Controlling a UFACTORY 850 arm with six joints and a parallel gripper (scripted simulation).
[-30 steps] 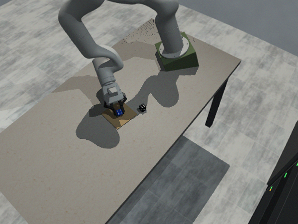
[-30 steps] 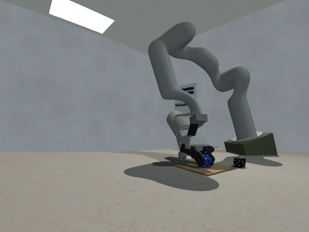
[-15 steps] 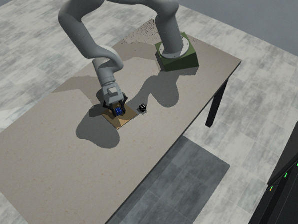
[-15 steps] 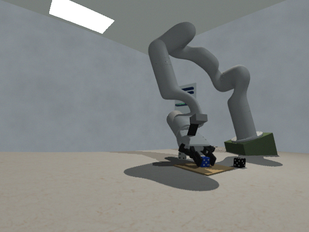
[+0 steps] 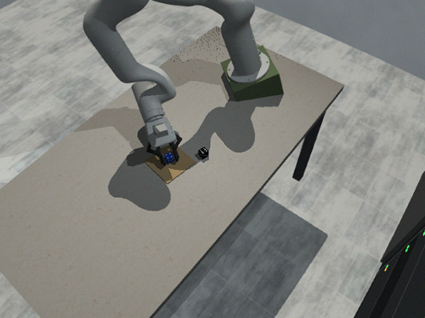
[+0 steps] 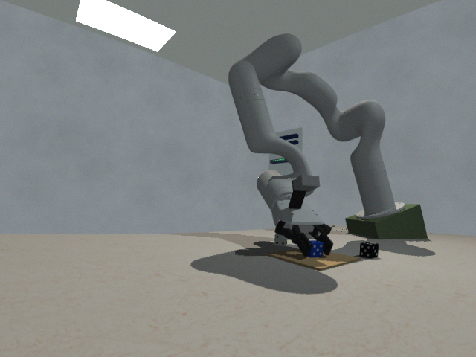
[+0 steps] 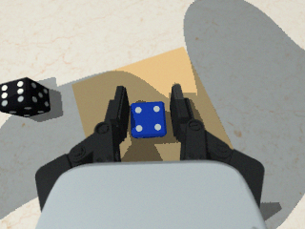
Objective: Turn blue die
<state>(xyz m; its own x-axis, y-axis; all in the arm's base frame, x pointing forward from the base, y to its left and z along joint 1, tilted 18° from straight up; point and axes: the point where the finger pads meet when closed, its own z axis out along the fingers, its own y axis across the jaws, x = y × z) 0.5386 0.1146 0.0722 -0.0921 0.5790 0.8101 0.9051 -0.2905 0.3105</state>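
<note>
Right now my hand is 10 mm to the left of the blue die and 10 mm above it. Round my hand: white die (50 mm behind, 150 mm to the right, 10 mm below); black die (110 mm behind, 60 mm to the left, 10 mm below); tan mat (30 mm below).
</note>
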